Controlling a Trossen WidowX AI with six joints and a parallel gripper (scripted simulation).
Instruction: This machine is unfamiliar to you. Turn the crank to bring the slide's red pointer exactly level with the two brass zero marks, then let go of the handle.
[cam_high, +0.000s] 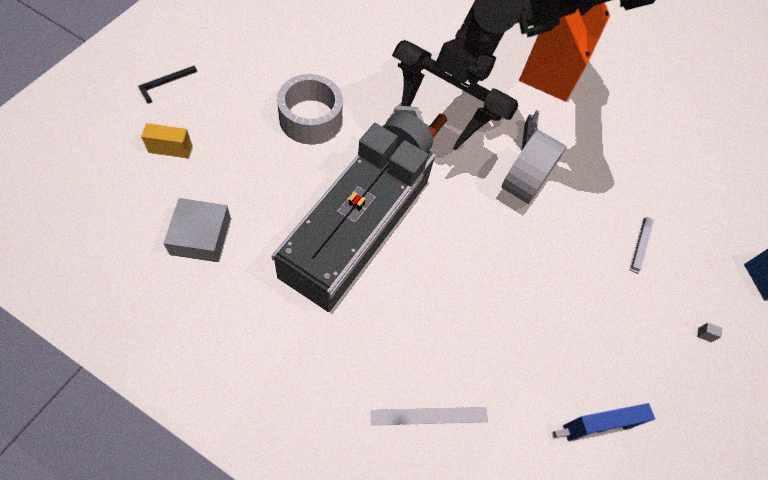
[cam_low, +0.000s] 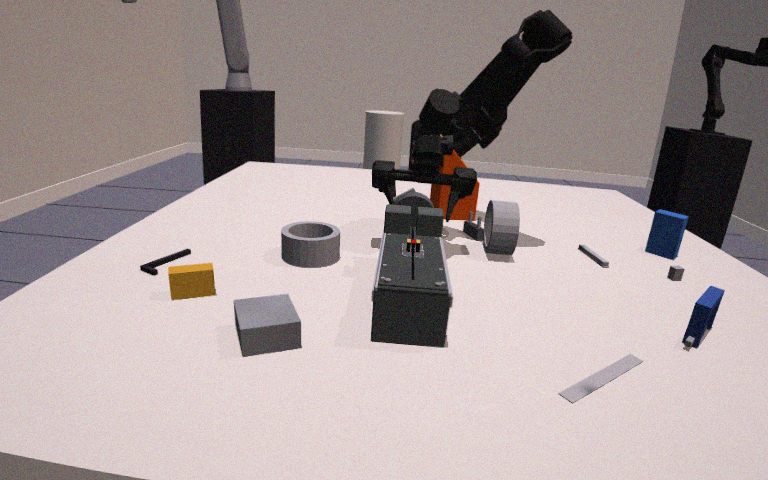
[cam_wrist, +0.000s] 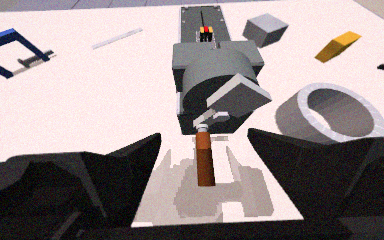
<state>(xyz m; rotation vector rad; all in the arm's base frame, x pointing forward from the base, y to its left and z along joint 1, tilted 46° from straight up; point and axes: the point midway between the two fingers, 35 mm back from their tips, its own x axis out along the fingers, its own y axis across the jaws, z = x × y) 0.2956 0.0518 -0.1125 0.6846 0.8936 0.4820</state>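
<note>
My gripper tip is 2 cm past the crank handle and 1 cm above it. Also, from my gripper tip: red pointer: 16 cm ahead, 1 cm above; then grey cube: 31 cm ahead, 16 cm to the right, 5 cm below; then yellow block: 24 cm ahead, 30 cm to the right, 5 cm below.
</note>
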